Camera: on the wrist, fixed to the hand. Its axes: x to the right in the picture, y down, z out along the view.
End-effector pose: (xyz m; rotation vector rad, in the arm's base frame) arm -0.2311 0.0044 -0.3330 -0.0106 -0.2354 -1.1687
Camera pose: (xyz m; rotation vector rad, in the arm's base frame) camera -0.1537 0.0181 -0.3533 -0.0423 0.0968 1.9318
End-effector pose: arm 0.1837 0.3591 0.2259 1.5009 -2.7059 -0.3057
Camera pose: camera 0.1194 0.3817 0.2700 -2.4530 -1.4289 0.2998
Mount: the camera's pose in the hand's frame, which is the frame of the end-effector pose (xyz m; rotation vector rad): 0.0123 0.0737 -0.0318 0.1758 0.2587 3.1005
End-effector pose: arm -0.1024 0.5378 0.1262 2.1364 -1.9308 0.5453
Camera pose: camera -0.1785 0.5304 0.1535 1.8533 2.0191 -0.5803
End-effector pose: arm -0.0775 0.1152 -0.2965 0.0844 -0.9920 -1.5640
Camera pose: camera -0.0056 0.0943 -0.2651 -0.7436 -0.0663 1.3651
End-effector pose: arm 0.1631 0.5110 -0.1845 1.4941 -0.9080 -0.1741
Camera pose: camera 0.1595 0.5377 -0.1079 -1.0323 -1.8173 2.1260
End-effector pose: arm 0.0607 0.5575 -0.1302 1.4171 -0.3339 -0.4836
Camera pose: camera 0.0960 0.5846 -0.0623 -0.2327 -1.6529 2.1634
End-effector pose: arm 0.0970 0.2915 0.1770 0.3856 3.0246 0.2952
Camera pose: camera 0.0996 0.3589 0.2222 -2.7553 0.2930 0.0143
